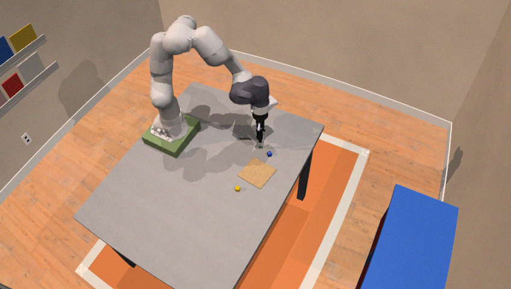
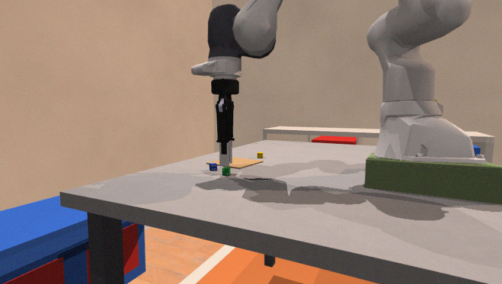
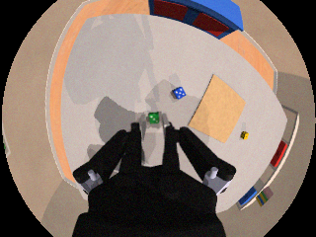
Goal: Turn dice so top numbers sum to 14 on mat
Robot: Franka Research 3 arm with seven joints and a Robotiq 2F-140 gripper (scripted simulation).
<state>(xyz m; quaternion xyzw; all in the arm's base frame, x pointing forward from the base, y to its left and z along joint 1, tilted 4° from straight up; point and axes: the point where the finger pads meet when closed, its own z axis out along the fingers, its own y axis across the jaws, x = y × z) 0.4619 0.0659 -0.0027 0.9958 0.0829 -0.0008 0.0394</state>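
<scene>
Now: the green die 5 cm below my hand. Round my hand: tan mat 17 cm to the right, 6 cm below, 3 cm ahead; then yellow die 29 cm to the right, 5 cm below, 2 cm behind; then blue die 6 cm ahead, 5 cm below, 4 cm to the right.
</scene>
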